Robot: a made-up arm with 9 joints. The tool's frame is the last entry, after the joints. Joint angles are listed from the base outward.
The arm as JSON. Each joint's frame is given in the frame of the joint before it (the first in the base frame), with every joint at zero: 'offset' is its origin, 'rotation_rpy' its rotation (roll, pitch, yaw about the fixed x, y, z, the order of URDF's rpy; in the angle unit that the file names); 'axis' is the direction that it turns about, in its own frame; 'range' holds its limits. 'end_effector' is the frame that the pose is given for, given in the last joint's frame.
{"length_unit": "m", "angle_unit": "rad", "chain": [
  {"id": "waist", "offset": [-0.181, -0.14, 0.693], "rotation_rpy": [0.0, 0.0, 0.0], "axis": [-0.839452, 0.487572, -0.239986], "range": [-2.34, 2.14]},
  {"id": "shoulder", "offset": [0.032, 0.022, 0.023], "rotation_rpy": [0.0, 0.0, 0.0], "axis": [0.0, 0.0, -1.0], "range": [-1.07, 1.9]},
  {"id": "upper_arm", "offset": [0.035, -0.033, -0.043], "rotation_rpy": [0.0, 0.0, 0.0], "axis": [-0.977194, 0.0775, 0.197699], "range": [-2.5, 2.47]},
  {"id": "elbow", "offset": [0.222, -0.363, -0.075], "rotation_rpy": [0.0, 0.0, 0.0], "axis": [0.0, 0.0, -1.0], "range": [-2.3, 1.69]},
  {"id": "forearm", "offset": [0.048, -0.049, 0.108], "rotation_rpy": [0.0, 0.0, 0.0], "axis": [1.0, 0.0, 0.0], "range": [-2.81, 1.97]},
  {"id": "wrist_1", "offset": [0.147, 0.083, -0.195], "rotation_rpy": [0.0, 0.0, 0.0], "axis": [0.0, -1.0, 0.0], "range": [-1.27, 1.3]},
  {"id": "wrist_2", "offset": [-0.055, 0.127, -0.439], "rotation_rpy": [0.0, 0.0, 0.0], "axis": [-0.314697, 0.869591, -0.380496], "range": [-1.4, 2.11]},
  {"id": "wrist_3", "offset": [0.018, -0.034, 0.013], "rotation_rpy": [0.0, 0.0, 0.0], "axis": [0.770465, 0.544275, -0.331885], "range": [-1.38, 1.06]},
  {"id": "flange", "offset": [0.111, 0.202, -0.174], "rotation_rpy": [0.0, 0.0, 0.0], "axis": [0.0, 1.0, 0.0], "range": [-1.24, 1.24]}
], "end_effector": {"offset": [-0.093, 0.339, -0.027], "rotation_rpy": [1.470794, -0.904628, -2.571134]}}
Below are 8 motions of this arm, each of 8 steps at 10 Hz.
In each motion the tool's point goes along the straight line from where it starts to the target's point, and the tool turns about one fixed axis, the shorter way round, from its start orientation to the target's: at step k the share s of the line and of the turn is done. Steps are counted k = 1, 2, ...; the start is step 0. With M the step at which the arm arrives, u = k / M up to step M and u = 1 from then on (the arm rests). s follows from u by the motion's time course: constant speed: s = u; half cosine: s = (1 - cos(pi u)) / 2; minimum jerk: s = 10 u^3 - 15 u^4 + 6 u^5.
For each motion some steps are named. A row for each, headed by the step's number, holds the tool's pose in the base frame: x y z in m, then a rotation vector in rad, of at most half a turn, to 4 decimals.
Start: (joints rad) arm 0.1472 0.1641 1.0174 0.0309 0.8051 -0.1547 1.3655 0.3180 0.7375
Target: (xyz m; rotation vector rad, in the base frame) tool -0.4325 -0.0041 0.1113 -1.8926 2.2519 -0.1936
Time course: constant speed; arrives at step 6
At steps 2, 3, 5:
2: -0.0789 -0.0614 -0.0494 -2.2131 1.0970 -0.5228
3: -0.1673 -0.0471 -0.0093 -2.1769 1.3907 -0.4541
5: -0.3441 -0.0184 0.0711 -2.0184 1.9708 -0.2896

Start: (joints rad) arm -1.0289 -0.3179 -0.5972 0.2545 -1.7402 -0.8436 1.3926 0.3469 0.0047
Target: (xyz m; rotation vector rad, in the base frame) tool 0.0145 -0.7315 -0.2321 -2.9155 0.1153 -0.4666
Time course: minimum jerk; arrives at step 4
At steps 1, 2, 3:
1: 0.2591 0.0621 -0.4161 -2.2669 -0.3071 -0.6590
2: 0.1509 -0.2889 -0.3347 -2.5619 -0.1368 -0.5878
3: 0.0427 -0.6399 -0.2533 -2.8444 0.0594 -0.4948

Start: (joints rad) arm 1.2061 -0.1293 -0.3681 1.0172 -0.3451 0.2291 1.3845 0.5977 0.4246
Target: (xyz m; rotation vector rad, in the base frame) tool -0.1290 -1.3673 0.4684 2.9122 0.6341 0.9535
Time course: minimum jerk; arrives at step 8
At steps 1, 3, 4, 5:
1: -0.3106 -1.5172 0.2151 1.9843 -0.5080 1.2901
3: -0.2628 -1.4777 0.2818 2.2649 -0.2488 1.2470
4: -0.2213 -1.4435 0.3397 2.4907 -0.0001 1.1850
5: -0.1798 -1.4092 0.3975 2.6960 0.2712 1.0979

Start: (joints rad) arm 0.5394 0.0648 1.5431 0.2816 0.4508 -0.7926 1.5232 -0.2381 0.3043
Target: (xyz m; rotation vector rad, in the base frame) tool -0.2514 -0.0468 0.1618 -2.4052 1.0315 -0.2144
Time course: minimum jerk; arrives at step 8
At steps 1, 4, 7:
1: -0.4631 -0.5077 0.4353 2.9933 -0.4947 -0.5062
4: -0.3590 -0.2810 0.3008 -2.8004 0.8087 0.1347
7: -0.2549 -0.0543 0.1663 -2.4187 1.0255 -0.2041

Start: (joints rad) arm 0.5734 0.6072 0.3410 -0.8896 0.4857 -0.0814 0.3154 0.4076 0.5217
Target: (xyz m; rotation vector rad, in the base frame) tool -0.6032 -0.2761 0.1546 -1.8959 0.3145 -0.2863
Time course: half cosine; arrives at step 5
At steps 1, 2, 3, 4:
1: -0.3788 0.0394 0.1953 -1.4445 -0.0958 -0.7619
2: -0.4408 -0.0478 0.1840 -1.5796 0.0145 -0.6398
3: -0.5175 -0.1556 0.1701 -1.7360 0.1542 -0.4790
4: -0.5795 -0.2428 0.1589 -1.8534 0.2698 -0.3409

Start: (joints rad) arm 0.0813 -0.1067 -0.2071 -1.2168 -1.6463 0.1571 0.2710 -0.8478 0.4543
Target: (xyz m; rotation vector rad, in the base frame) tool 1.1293 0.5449 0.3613 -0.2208 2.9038 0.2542
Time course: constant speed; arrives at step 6
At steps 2, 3, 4, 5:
2: 1.2522 -0.1959 0.2548 -0.0740 2.7622 -0.5271
3: 1.2214 -0.0107 0.2814 -0.1108 2.8162 -0.3376
4: 1.1907 0.1745 0.3081 -0.1476 2.8581 -0.1438
5: 1.1600 0.3597 0.3347 -0.1843 2.8874 0.0537

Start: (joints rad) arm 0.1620 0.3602 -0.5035 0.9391 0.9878 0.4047 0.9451 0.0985 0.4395
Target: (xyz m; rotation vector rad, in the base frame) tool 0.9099 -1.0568 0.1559 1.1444 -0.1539 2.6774
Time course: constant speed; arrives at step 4
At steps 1, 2, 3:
1: 0.9542 -0.9782 0.5780 -0.4982 0.4983 -2.8498
2: 0.9394 -1.0044 0.4373 -0.7577 0.4052 -2.9572
3: 0.9247 -1.0306 0.2966 0.9797 -0.2834 2.8844

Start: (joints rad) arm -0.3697 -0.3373 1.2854 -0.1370 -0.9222 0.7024 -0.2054 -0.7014 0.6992
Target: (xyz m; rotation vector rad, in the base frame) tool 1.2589 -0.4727 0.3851 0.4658 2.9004 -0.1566
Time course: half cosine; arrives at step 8
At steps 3, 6, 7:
3: 1.2808 -0.5008 0.7052 0.0207 2.6251 -1.0544
6: 1.2635 -0.4787 0.4529 0.3720 2.8692 -0.3572
7: 1.2601 -0.4742 0.4027 0.4415 2.8938 -0.2091

